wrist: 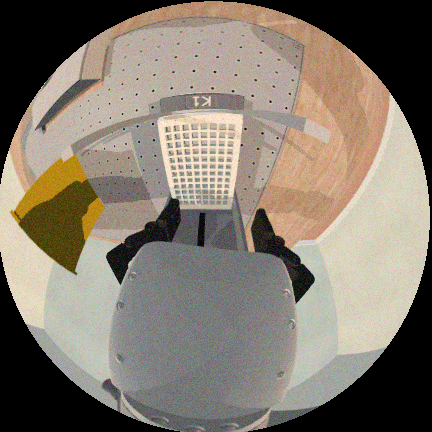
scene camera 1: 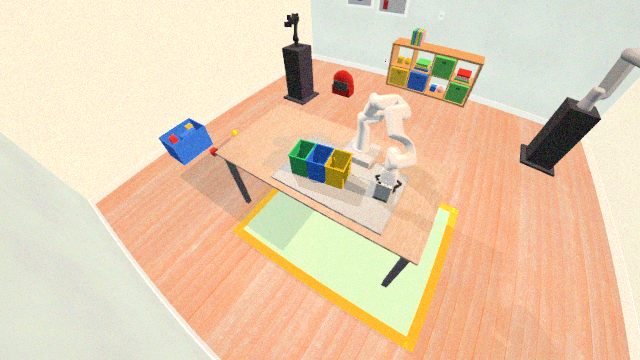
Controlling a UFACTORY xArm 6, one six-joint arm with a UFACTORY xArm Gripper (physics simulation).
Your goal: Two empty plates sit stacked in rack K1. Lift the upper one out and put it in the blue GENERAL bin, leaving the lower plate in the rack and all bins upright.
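Frame: origin at the arm's base, x up, y left, z back, level; metres.
Seen in the pictures: gripper, between the fingertips: [wrist: 216, 213]; arm's base, origin of its link: [scene camera 1: 361, 147].
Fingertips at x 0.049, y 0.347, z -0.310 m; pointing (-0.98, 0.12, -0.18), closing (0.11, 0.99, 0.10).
Observation:
Pixels of each thing's top centre, then the offset from my fingertips to it. Level surfaces: height alone.
- grey rack K1, centre of its top: [wrist: 186, 249] [scene camera 1: 387, 177] dx +0.067, dy -0.025, dz +0.042 m
- blue bin, centre of its top: [scene camera 1: 320, 154] dx +0.099, dy -0.469, dz -0.055 m
- green bin, centre of its top: [scene camera 1: 302, 149] dx +0.099, dy -0.598, dz -0.082 m
- yellow bin, centre of its top: [scene camera 1: 339, 159] dx +0.099, dy -0.340, dz -0.028 m
- grey perforated board, height of its surface: dx -0.081 m
- wooden table, height of its surface: dx -0.094 m
A cream plate with a grid of square wells [wrist: 202, 160] lies in the grey rack K1 [wrist: 172, 103] [scene camera 1: 382, 193]. The lower plate cannot be told apart beneath it. My gripper [wrist: 216, 213] [scene camera 1: 388, 185] is open and empty above the rack, with one black finger on each side of it, near the plate's near end in the wrist view. The blue bin [scene camera 1: 316, 172] stands upright in scene camera 1, between the green bin [scene camera 1: 300, 166] and the yellow bin [scene camera 1: 337, 176]; its label cannot be read. Part of the yellow bin [wrist: 55, 215] shows at the left in the wrist view.
The rack and bins stand on a grey perforated board [wrist: 200, 55] [scene camera 1: 320, 196] on the wooden table [scene camera 1: 270, 125]. The arm's base [scene camera 1: 364, 157] stands behind the yellow bin. A yellow ball [scene camera 1: 234, 133] and a red block [scene camera 1: 213, 151] are near the table's far left end.

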